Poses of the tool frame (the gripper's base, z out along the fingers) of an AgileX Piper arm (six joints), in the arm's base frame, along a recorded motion.
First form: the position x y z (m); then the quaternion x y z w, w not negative.
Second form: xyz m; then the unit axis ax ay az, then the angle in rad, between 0 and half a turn. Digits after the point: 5 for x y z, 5 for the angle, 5 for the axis.
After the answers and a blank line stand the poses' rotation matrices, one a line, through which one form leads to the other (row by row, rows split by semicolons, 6 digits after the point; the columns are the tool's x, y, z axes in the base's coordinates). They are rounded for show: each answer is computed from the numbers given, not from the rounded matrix.
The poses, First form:
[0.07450 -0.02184 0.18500 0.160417 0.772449 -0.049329 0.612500]
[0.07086 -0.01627 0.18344 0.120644 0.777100 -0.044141 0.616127]
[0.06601 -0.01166 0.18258 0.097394 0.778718 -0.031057 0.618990]
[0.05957 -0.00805 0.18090 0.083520 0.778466 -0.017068 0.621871]
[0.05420 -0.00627 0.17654 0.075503 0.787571 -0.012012 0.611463]
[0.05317 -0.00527 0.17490 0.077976 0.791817 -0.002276 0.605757]
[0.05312 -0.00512 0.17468 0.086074 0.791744 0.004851 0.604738]
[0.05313 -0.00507 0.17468 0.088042 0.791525 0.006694 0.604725]
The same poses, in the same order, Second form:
[0.07450 -0.02184 0.18500 0.20294 0.97720 -0.06240 1.82315]
[0.07086 -0.01627 0.18344 0.15317 0.98661 -0.05604 1.81396]
[0.06601 -0.01166 0.18258 0.12401 0.99149 -0.03954 1.80668]
[0.05957 -0.00805 0.18090 0.10665 0.99406 -0.02179 1.79933]
[0.05420 -0.00627 0.17654 0.09542 0.99532 -0.01518 1.82578]
[0.05317 -0.00527 0.17490 0.09800 0.99518 -0.00286 1.84016]
[0.05312 -0.00512 0.17468 0.10808 0.99412 0.00609 1.84272]
[0.05313 -0.00507 0.17468 0.11055 0.99384 0.00840 1.84275]

-0.198221 0.308256 0.930423; 0.187400 0.943666 -0.272719; -0.962076 0.120302 -0.244821
-0.211665 0.241898 0.946934; 0.133112 0.966993 -0.217268; -0.968235 0.080060 -0.236878
-0.214732 0.190133 0.957987; 0.113237 0.979100 -0.168941; -0.970086 0.072203 -0.231774
-0.212602 0.151263 0.965360; 0.108807 0.985466 -0.130451; -0.971062 0.077304 -0.225970
-0.240825 0.133618 0.961327; 0.104238 0.988310 -0.111255; -0.964955 0.073414 -0.251937
-0.253957 0.126243 0.958941; 0.120728 0.987829 -0.098073; -0.959651 0.090865 -0.266107
-0.253766 0.130430 0.958432; 0.142164 0.985135 -0.096423; -0.956761 0.111786 -0.268536
-0.253113 0.131279 0.958488; 0.147471 0.984408 -0.095885; -0.956131 0.117079 -0.268526

